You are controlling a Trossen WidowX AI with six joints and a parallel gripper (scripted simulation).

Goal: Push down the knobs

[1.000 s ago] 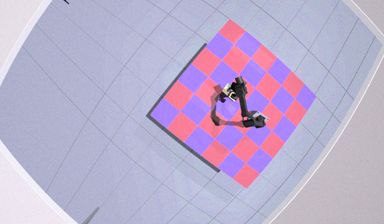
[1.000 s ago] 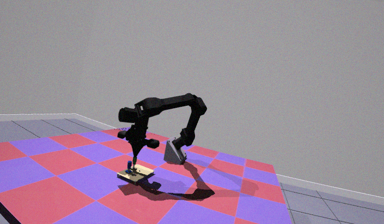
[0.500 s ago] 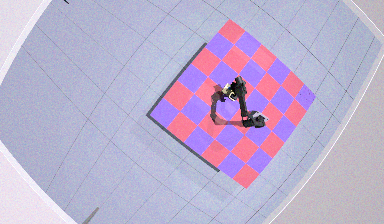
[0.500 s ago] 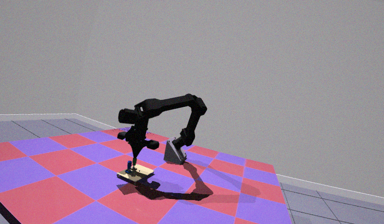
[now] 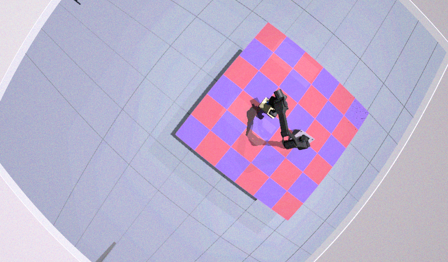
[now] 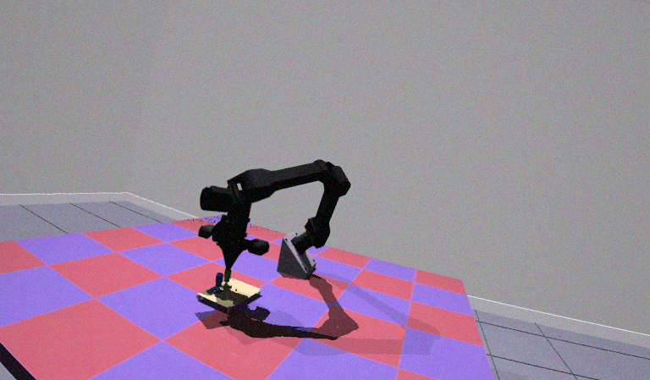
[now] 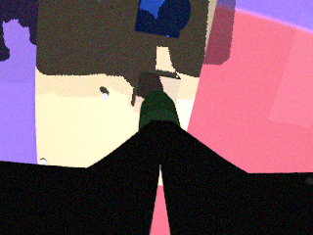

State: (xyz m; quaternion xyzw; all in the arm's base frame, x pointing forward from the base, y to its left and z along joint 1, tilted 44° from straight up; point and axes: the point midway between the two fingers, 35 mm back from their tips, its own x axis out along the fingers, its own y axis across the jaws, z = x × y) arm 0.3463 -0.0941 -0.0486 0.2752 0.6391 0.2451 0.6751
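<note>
Right now the blue knob is 5 cm ahead of my gripper tip and 1 cm below it. Round my gripper tip: green knob 2 cm below.
</note>
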